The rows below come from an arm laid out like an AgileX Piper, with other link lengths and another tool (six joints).
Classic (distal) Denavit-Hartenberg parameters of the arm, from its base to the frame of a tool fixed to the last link. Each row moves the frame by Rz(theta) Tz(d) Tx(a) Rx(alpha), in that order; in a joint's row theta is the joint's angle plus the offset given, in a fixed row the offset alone. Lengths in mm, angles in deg.
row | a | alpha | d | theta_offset
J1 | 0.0 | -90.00 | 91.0 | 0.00
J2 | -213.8 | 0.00 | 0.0 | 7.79
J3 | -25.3 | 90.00 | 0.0 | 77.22
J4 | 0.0 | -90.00 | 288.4 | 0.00
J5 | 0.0 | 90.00 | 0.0 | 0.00
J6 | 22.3 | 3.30 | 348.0 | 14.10
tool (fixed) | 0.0 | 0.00 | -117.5 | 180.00
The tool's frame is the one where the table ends.
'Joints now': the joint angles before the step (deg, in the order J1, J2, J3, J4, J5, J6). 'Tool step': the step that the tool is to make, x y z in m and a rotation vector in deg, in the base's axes. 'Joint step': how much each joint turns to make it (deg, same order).
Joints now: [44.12, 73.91, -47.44, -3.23, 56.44, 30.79]
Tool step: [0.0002, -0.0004, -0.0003, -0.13, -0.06, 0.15]
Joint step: [0.00, 0.04, 0.01, -0.12, -0.01, -0.10]
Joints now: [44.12, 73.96, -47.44, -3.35, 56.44, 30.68]
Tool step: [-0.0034, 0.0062, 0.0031, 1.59, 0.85, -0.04]
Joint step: [-0.02, -0.23, -0.29, 2.03, 0.00, -0.73]
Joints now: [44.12, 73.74, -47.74, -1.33, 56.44, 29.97]
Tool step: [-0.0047, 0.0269, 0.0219, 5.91, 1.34, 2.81]
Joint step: [0.00, -0.02, -3.46, 6.82, 0.48, -5.20]
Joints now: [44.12, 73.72, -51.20, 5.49, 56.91, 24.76]
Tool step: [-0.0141, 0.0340, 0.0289, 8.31, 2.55, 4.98]
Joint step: [-0.01, 0.00, -3.54, 10.50, 0.87, -8.15]
